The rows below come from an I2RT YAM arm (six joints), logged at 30 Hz.
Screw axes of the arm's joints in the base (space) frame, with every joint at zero. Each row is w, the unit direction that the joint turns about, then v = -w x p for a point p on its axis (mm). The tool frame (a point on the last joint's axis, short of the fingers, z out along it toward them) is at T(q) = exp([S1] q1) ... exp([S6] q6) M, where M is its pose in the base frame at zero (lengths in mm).
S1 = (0, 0, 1, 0.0, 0.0, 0.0)
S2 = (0, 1, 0, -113.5, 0.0, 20.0)
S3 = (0, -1, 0, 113.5, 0.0, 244.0)
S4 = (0, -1, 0, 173.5, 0.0, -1.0)
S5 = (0, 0, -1, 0.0, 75.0, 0.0)
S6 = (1, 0, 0, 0.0, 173.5, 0.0)
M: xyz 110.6 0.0 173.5 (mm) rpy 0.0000 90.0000 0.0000 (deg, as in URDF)
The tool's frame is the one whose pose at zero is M.
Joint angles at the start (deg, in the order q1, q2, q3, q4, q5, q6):
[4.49 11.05 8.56 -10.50 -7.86 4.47]
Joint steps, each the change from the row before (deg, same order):
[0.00 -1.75 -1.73 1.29 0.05 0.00]
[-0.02 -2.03 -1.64 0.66 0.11 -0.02]
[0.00 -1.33 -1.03 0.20 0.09 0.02]
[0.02 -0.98 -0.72 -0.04 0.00 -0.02]
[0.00 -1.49 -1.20 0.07 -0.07 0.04]
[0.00 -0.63 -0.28 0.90 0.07 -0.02]
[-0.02 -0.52 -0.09 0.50 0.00 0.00]
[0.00 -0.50 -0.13 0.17 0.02 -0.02]
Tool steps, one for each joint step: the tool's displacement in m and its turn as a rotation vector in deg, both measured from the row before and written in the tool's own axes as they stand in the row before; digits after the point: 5 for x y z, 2 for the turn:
[0.00545 -0.00050 0.00033 -0.05 -1.30 -0.18]
[0.00573 -0.00054 -0.00014 0.05 -1.05 -0.16]
[0.00392 -0.00035 -0.00008 0.05 -0.50 -0.05]
[0.00302 -0.00019 -0.00006 -0.04 -0.22 -0.05]
[0.00495 -0.00037 0.00019 -0.10 -0.35 -0.01]
[-0.00092 0.00007 -0.00028 -0.03 -1.24 -0.19]
[-0.00115 0.00011 -0.00047 -0.05 -0.92 -0.12]
[-0.00025 0.00006 -0.00037 -0.02 -0.54 -0.09]

